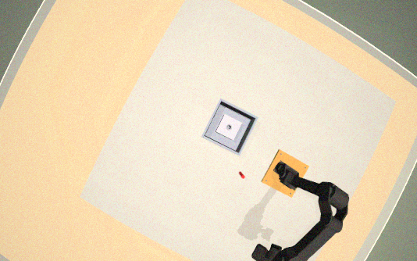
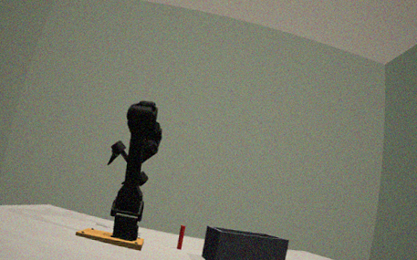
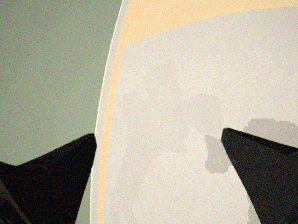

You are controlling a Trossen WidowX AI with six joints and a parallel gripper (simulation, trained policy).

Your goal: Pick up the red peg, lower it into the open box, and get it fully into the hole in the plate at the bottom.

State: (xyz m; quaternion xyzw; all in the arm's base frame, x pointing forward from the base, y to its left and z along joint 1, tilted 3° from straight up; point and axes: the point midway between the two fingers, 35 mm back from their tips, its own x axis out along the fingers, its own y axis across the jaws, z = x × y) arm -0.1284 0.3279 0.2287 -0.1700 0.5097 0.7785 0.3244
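Now: the red peg 320 mm ahead of my gripper tip, 200 mm to the right of it and 170 mm below it. From my gripper tip the other things lie so: dark box 500 mm ahead, 340 mm to the right, 180 mm below.
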